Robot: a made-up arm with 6 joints. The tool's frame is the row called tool. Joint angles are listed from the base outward. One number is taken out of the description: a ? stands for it. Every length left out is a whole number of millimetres.
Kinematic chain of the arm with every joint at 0, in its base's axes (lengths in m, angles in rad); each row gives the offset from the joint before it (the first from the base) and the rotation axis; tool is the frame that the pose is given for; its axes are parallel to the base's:
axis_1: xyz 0 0 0.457 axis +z
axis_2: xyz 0 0 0 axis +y
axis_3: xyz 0 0 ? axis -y
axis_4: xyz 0.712 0 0 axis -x
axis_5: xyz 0 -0.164 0 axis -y
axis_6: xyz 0 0 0 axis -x
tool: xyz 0 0 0
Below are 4 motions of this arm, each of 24 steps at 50 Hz.
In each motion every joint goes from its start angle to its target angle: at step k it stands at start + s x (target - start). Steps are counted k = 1, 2, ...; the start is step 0. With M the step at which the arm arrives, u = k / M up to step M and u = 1 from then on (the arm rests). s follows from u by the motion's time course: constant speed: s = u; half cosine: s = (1 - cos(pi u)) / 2; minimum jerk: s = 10 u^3 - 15 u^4 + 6 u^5.
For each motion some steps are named. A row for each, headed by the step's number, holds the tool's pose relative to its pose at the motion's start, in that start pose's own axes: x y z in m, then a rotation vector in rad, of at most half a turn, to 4 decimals.
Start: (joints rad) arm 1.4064 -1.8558 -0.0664 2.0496 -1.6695 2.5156
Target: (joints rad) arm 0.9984 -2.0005 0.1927 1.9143 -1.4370 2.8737
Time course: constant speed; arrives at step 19
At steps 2, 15, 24:
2: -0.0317 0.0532 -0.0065 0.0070 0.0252 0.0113
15: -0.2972 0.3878 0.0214 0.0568 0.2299 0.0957
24: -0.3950 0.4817 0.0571 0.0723 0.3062 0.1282

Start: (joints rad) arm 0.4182 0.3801 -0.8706 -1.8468 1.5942 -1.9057
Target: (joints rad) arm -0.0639 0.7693 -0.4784 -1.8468 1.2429 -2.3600
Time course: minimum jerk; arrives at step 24
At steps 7, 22, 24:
7: 0.0214 -0.0551 -0.0374 0.0761 -0.0763 -0.0041
22: 0.2854 -0.3518 -0.1592 0.5553 -0.4872 0.0689
24: 0.2876 -0.3534 -0.1593 0.5584 -0.4896 0.0698

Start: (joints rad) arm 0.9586 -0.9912 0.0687 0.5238 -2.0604 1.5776
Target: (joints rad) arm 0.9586 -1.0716 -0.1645 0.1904 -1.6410 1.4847
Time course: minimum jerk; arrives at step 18
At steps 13, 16, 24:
13: 0.1439 0.0012 0.0527 -0.0549 -0.2675 -0.2281
16: 0.1653 0.0032 0.0615 -0.0526 -0.3118 -0.2565
24: 0.1673 0.0034 0.0623 -0.0522 -0.3159 -0.2591

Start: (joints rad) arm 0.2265 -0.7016 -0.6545 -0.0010 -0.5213 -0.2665
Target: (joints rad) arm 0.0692 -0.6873 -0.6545 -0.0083 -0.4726 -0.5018
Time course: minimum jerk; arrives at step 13
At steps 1, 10, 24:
1: 0.0000 -0.0001 0.0000 0.0013 -0.0003 -0.0005
10: -0.0117 -0.0132 -0.0052 0.2848 -0.0762 -0.1059
24: -0.0128 -0.0144 -0.0057 0.3108 -0.0844 -0.1150

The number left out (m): 0.977
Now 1 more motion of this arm.
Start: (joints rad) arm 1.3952 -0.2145 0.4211 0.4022 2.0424 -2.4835
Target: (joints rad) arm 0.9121 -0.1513 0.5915 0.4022 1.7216 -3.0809
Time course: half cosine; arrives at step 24
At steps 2, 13, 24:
2: 0.0005 0.0024 0.0019 0.0063 -0.0005 -0.0098
13: 0.0270 0.0822 0.0579 0.1920 -0.0719 -0.3096
24: 0.0640 0.1446 0.0926 0.3090 -0.1954 -0.5145

